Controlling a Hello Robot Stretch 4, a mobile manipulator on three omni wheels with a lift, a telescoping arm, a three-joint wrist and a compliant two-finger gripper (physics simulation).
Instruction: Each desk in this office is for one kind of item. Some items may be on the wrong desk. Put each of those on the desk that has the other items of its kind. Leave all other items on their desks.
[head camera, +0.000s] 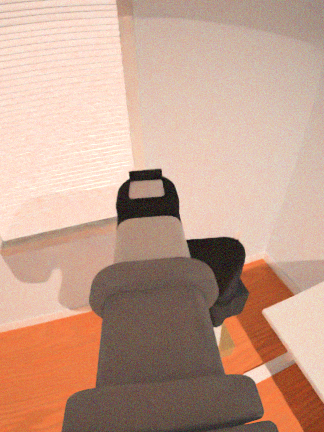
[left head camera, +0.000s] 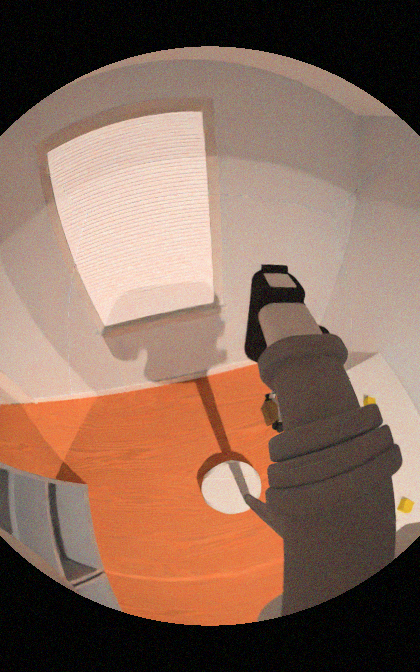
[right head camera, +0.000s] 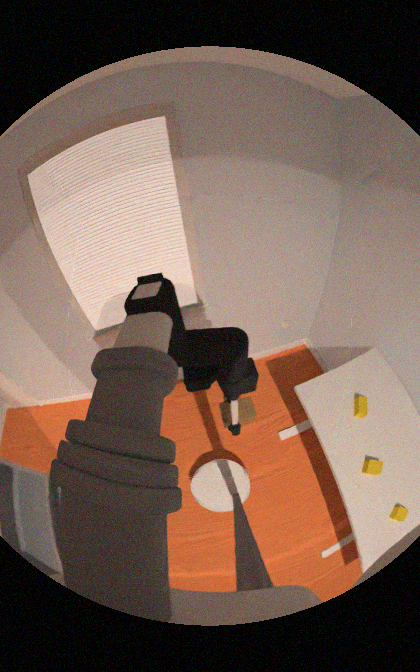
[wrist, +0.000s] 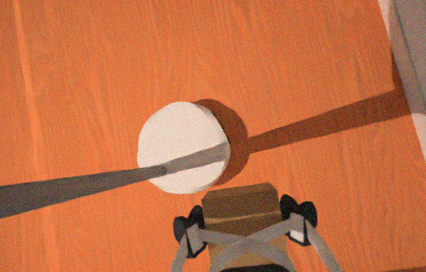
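Seen in the pictures: gripper, fingertip midpoint: (wrist: 243, 215); robot's base at its link origin: (wrist: 189, 148).
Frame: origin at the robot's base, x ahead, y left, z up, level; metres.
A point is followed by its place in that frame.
Note:
My gripper (wrist: 243, 215) @(y -0.087, x 0.262, z 1.007 m) (left head camera: 273, 412) is shut on a tan-brown box (wrist: 242, 201) @(y -0.065, x 0.261, z 1.057 m) (right head camera: 246, 410) (head camera: 226, 342) @(y -0.136, x 0.254, z 1.056 m), which sits between both fingertips above the floor. The arm hides part of the box in the left head view. A white desk (head camera: 306, 320) @(y -0.598, x 0.398, z 0.693 m) (left head camera: 385, 450) (right head camera: 330, 410) stands at the right. Several small yellow blocks lie on it: in the right head view one block (right head camera: 360, 405) is at the far end, another block (right head camera: 372, 466) is at the middle and a third block (right head camera: 399, 513) is nearer. No other desk shows.
A window with a blind (head camera: 60, 110) @(y 0.334, x 1.020, z 1.406 m) (left head camera: 135, 215) (right head camera: 115, 220) is in the wall ahead. A grey shelf unit (left head camera: 30, 507) (right head camera: 32, 510) is at the lower left. A white round disc (wrist: 172, 140) @(y 0.032, x -0.035, z 0.187 m) (left head camera: 220, 487) (right head camera: 210, 485) is low beside the held box. The desk's white feet (right head camera: 295, 430) reach over the floor.

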